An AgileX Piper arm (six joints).
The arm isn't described. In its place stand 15 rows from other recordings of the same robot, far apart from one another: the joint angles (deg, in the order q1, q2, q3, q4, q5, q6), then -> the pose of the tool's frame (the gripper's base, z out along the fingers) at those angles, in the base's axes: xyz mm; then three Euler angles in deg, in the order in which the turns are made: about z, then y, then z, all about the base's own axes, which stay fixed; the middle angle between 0 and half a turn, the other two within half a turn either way.
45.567, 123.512, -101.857, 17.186, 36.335, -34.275 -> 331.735 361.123 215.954 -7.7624 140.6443 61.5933
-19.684, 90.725, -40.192, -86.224, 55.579, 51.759 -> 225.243 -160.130 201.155 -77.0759 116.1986 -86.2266
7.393, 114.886, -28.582, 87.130, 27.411, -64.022 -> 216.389 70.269 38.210 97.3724 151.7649 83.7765
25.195, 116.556, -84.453, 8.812, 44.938, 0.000 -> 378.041 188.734 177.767 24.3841 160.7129 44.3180
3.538, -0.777, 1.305, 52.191, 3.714, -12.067 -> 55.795 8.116 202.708 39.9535 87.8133 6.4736
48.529, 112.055, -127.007, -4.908, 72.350, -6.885 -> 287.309 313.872 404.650 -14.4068 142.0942 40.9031
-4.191, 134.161, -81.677, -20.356, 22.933, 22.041 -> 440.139 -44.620 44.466 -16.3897 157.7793 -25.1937
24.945, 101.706, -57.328, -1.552, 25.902, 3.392 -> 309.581 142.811 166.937 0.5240 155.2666 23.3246
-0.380, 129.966, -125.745, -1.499, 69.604, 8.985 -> 494.262 -5.509 255.182 4.8412 158.7778 -4.2640
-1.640, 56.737, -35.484, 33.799, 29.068, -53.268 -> 190.974 19.137 273.687 -9.6925 129.2180 18.7768
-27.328, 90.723, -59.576, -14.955, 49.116, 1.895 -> 259.361 -154.012 228.196 -42.7637 160.7577 -63.6272
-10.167, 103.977, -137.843, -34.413, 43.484, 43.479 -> 358.891 -100.317 563.367 17.3688 89.2434 -33.0559
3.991, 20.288, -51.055, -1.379, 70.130, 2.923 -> 14.337 -1.064 370.179 1.5677 124.3513 2.4201
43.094, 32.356, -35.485, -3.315, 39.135, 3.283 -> 79.102 69.459 317.174 -0.5439 120.9397 40.6553
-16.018, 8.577, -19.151, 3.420, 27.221, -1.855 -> 49.962 -11.760 273.480 1.5082 101.6047 -14.4217
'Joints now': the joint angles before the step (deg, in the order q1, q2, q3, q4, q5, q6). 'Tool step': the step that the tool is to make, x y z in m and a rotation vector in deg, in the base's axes. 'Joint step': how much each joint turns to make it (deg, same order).
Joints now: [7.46 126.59 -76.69 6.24 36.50 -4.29]
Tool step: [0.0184 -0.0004 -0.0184 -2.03 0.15 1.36]
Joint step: [0.00 5.31 -5.65 -3.04 0.72 0.83]
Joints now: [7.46 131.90 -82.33 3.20 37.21 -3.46]
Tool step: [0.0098 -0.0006 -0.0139 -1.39 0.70 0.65]
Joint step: [0.00 3.54 -3.56 -1.99 0.88 0.78]
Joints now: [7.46 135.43 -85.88 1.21 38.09 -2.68]
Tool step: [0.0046 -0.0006 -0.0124 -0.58 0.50 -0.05]
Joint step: [-0.05 2.49 -1.84 -0.82 -0.08 0.58]
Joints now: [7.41 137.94 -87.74 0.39 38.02 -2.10]
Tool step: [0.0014 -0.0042 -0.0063 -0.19 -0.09 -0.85]
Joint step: [-0.52 0.98 -0.30 -0.39 -0.75 0.61]
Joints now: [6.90 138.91 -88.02 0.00 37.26 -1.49]
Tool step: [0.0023 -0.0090 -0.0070 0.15 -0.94 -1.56]
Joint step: [-1.20 0.96 0.00 0.00 -1.91 0.37]
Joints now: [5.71 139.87 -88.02 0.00 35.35 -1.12]
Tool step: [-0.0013 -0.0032 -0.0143 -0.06 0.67 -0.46]
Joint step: [-0.40 1.93 -0.07 -0.01 -1.18 0.07]
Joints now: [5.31 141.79 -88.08 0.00 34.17 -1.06]
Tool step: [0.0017 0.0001 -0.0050 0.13 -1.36 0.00]
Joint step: [-0.01 0.70 0.02 0.01 -2.09 -0.02]
